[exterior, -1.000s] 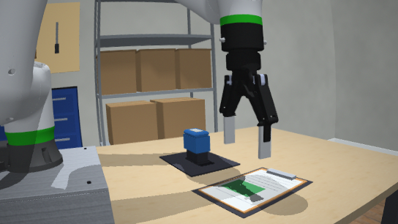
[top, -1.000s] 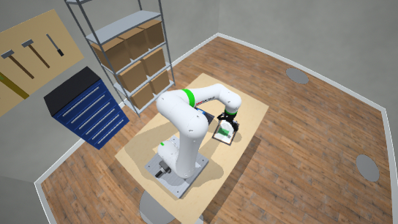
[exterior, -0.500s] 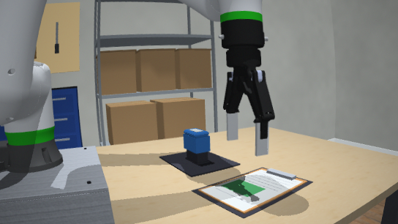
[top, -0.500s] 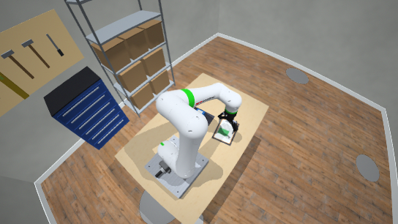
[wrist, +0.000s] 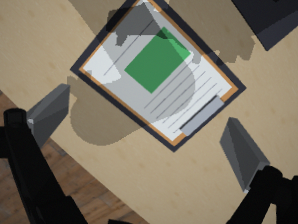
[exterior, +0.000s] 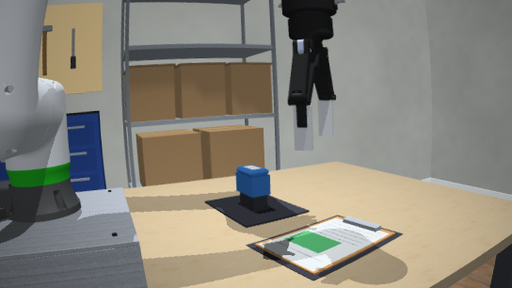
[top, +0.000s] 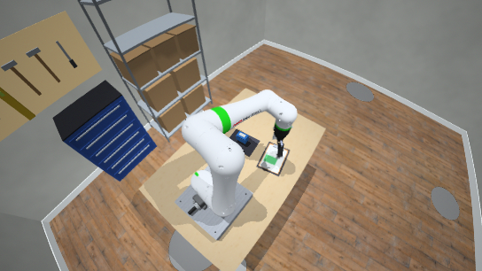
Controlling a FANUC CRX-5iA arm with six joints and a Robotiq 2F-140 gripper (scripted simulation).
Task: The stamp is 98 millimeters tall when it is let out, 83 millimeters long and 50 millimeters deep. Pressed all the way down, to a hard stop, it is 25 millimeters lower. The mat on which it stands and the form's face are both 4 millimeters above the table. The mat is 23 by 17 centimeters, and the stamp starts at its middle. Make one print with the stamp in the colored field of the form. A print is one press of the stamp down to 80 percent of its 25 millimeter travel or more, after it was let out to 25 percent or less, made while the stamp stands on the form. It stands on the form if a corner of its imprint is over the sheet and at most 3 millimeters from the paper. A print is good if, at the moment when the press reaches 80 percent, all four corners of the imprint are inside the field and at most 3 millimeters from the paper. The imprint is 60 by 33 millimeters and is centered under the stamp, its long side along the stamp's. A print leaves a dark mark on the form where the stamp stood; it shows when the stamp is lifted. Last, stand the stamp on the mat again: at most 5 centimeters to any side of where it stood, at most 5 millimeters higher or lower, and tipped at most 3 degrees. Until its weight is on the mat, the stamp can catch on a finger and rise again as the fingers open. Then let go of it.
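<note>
Right now my hand is 20 mm past the blue stamp, 280 mm to the right of it and 150 mm above it. Also, from my hand: dark mat (20 mm behind, 280 mm to the left, 200 mm below); then form (40 mm ahead, 20 mm to the left, 200 mm below).
</note>
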